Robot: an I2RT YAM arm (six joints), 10 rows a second.
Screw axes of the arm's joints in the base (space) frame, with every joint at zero. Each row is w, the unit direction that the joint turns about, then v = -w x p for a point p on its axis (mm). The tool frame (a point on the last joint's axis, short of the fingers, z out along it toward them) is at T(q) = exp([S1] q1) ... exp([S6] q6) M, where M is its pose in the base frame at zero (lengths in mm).
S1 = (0, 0, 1, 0.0, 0.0, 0.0)
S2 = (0, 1, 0, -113.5, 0.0, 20.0)
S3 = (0, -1, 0, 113.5, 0.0, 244.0)
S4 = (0, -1, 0, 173.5, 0.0, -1.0)
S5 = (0, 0, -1, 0.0, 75.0, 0.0)
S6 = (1, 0, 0, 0.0, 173.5, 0.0)
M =
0 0 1 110.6
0 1 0 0.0
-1 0 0 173.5
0 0 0 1
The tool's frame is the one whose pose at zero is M.
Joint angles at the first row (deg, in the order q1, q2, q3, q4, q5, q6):
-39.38 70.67 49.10 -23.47 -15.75 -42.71
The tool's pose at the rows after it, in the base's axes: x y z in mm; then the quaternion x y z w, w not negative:
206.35 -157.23 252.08 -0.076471 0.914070 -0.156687 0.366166
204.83 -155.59 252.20 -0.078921 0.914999 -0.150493 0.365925
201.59 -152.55 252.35 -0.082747 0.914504 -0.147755 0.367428
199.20 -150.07 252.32 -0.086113 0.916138 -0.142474 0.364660
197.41 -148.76 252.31 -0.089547 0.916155 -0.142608 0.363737
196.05 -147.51 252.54 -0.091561 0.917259 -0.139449 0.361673
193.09 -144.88 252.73 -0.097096 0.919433 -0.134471 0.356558
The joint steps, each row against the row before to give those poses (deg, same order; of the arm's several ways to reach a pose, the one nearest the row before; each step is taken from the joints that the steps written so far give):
0.02 0.02 0.10 -0.06 0.59 0.09
-0.02 -0.37 -0.07 -0.82 -0.60 -0.14
0.00 -1.04 -0.61 -0.53 -0.50 -0.29
0.05 -0.61 -0.18 -1.14 -0.34 -0.33
-0.04 -0.49 -0.27 -0.37 -0.10 -0.45
0.00 -0.31 0.01 -0.79 -0.19 -0.25
0.00 -0.66 -0.08 -1.56 -0.26 -0.72

